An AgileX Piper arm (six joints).
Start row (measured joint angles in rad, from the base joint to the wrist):
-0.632 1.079 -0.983 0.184 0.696 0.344
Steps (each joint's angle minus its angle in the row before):
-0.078 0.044 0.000 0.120 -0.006 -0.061
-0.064 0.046 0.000 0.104 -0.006 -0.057
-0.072 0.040 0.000 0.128 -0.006 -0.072
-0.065 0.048 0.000 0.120 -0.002 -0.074
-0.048 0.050 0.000 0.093 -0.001 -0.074
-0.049 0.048 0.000 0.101 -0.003 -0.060
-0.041 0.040 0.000 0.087 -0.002 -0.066
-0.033 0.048 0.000 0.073 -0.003 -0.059
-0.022 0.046 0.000 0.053 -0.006 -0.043
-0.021 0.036 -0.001 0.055 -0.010 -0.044
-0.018 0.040 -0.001 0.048 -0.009 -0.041
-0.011 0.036 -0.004 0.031 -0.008 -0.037
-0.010 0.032 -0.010 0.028 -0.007 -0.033
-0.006 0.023 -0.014 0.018 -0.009 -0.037
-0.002 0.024 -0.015 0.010 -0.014 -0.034
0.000 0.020 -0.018 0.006 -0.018 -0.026
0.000 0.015 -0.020 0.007 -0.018 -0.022
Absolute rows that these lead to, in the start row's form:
-0.710 1.123 -0.983 0.304 0.690 0.283
-0.774 1.169 -0.983 0.408 0.684 0.226
-0.846 1.209 -0.983 0.536 0.678 0.154
-0.911 1.257 -0.983 0.656 0.676 0.080
-0.959 1.307 -0.983 0.749 0.675 0.006
-1.008 1.355 -0.983 0.850 0.672 -0.054
-1.049 1.395 -0.983 0.937 0.670 -0.120
-1.082 1.443 -0.983 1.010 0.667 -0.179
-1.104 1.489 -0.983 1.063 0.661 -0.222
-1.125 1.525 -0.984 1.118 0.651 -0.266
-1.143 1.565 -0.985 1.166 0.642 -0.307
-1.154 1.601 -0.989 1.197 0.634 -0.344
-1.164 1.633 -0.999 1.225 0.627 -0.377
-1.170 1.656 -1.013 1.243 0.618 -0.414
-1.172 1.680 -1.028 1.253 0.604 -0.448
-1.172 1.700 -1.046 1.259 0.586 -0.474
-1.172 1.715 -1.066 1.266 0.568 -0.496

